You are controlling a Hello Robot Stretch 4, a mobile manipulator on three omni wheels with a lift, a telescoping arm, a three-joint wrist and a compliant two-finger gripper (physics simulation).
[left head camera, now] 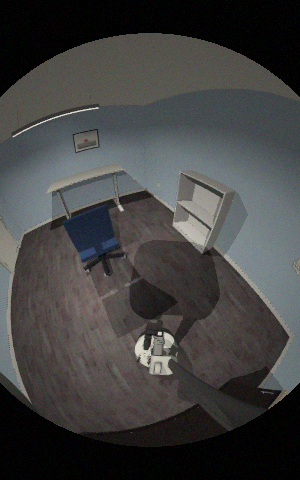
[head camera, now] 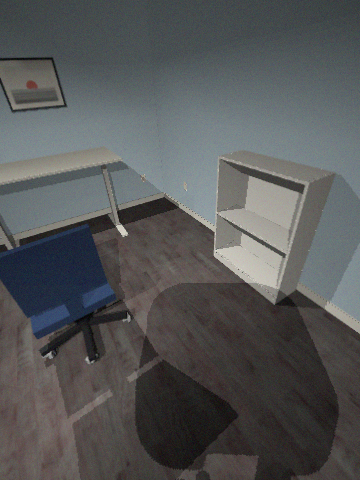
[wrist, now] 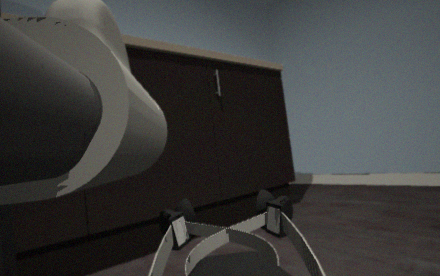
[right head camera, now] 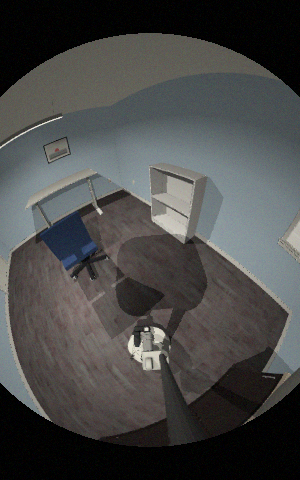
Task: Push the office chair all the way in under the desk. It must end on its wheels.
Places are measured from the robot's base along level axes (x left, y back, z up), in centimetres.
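Pixels of known places: gripper, fingertip midpoint: (left head camera: 142, 363) (wrist: 225, 210) (right head camera: 136, 360).
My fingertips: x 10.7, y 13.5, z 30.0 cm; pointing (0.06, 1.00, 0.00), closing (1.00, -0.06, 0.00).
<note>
Behind a point stands the place of what it marks.
A blue office chair (head camera: 60, 270) @(x 70.9, y -92.9, z 76.7 cm) (left head camera: 92, 229) @(x 70.5, y -93.1, z 75.6 cm) (right head camera: 70, 240) @(x 70.9, y -92.9, z 70.8 cm) stands upright on its wheels, its back towards the head camera, on the near side of the desk. The desk (head camera: 55, 164) @(x 144.5, y -236.3, z 92.3 cm) (left head camera: 90, 176) @(x 131.3, y -214.4, z 91.9 cm) (right head camera: 62, 186) @(x 134.6, y -211.1, z 91.3 cm) has a pale top on grey legs and stands by the far wall. The chair is in front of the desk, left of its right leg; whether any of the seat reaches under the top is hidden by the backrest. My gripper (wrist: 225, 210) @(x 10.7, y 13.5, z 29.9 cm) is open and empty in the wrist view, its fingertips apart, away from the chair.
A white bookshelf (head camera: 292, 235) @(x -63.6, y -138.0, z 66.5 cm) (left head camera: 220, 220) @(x -76.5, y -145.6, z 59.0 cm) (right head camera: 196, 210) @(x -78.0, y -146.7, z 53.8 cm) stands against the right wall. A dark cabinet (wrist: 250, 125) @(x 37.8, y 129.7, z 49.2 cm) with a light top is beyond the gripper in the wrist view. A framed picture (head camera: 35, 97) @(x 169.0, y -281.2, z 150.8 cm) hangs above the desk. Broad shadows lie on the floor.
</note>
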